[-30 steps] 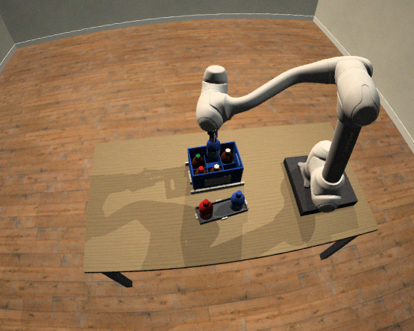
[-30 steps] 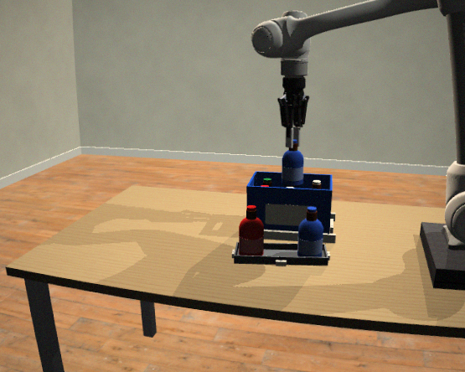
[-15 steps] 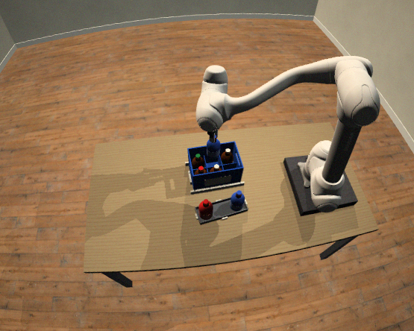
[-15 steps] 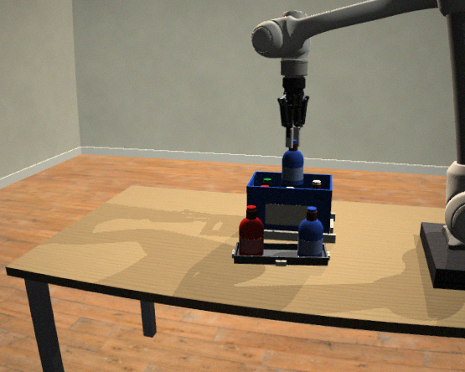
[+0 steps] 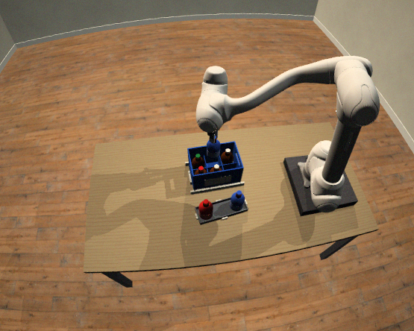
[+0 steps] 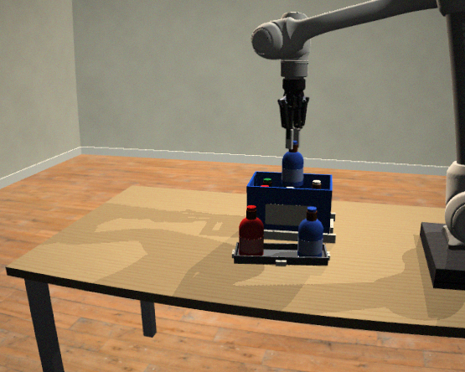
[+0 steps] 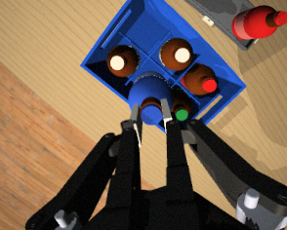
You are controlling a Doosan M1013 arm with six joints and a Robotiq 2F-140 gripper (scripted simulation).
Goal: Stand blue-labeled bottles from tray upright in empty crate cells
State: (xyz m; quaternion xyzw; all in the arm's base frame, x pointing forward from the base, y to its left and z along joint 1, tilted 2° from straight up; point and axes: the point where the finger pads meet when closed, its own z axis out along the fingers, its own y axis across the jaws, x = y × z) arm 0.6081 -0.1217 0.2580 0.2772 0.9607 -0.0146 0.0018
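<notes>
My gripper is now 22 cm above the blue crate, 4 cm to the right of it and 1 cm past it. The rest, counted from my hand: dark tray 30 cm below, 28 cm to the left, 3 cm behind; then red-labeled bottle 29 cm to the left, 22 cm below, 6 cm ahead.
</notes>
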